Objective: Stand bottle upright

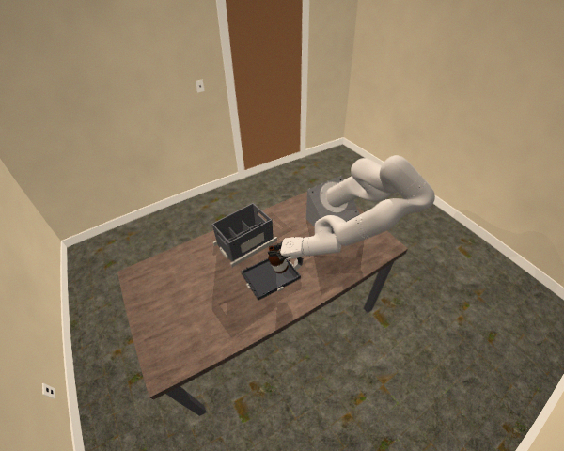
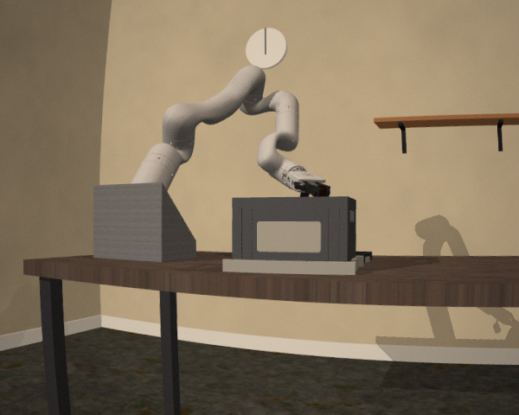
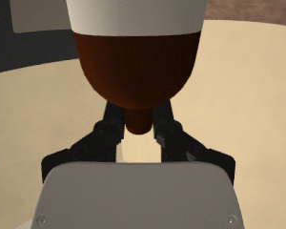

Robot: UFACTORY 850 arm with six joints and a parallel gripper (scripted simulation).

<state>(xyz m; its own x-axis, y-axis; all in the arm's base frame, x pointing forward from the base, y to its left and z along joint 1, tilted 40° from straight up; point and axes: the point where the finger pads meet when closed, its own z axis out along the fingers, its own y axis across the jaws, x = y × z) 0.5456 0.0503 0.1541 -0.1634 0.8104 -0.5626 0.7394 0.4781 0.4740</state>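
My gripper is now 6 cm above the brown bottle, 1 cm to the right of it and 1 cm past it. Round my hand: grey crate: 30 cm to the right, 12 cm below; dark tray: 20 cm below, 2 cm to the right, 2 cm ahead.
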